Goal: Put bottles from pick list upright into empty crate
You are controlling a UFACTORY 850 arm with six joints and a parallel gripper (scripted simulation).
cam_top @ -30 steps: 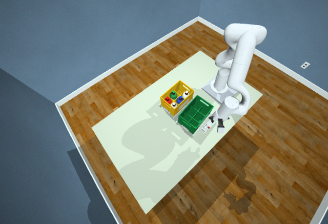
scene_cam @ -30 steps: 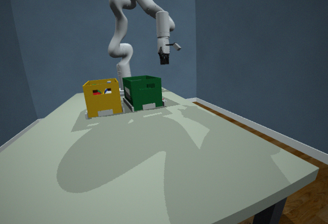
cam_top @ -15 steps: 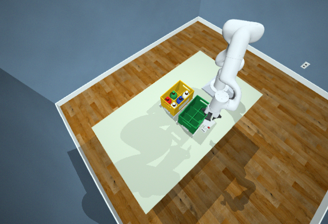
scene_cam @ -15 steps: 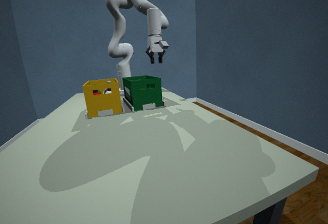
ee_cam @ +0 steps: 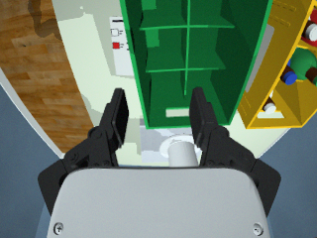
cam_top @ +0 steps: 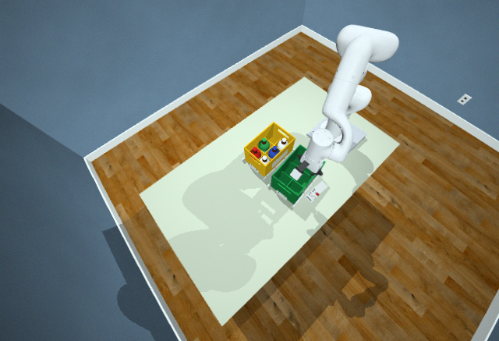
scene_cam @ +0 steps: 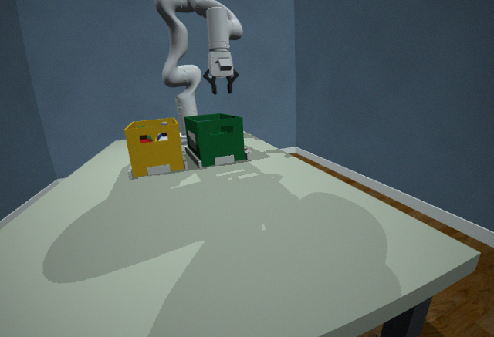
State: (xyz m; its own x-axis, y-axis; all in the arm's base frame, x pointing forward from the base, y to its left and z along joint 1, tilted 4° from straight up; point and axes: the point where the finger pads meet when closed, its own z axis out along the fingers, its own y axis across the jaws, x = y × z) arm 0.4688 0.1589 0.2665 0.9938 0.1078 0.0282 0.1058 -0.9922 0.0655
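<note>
Right now my hand is 250 mm to the left of the blue-label bottle, 200 mm above it and 10 mm past it. The rest, counted from my hand: pick list: 290 mm below, 80 mm to the left, 70 mm behind; green crate: 200 mm below, 60 mm to the right, 20 mm behind; yellow crate: 300 mm to the right, 200 mm below, 10 mm behind.
</note>
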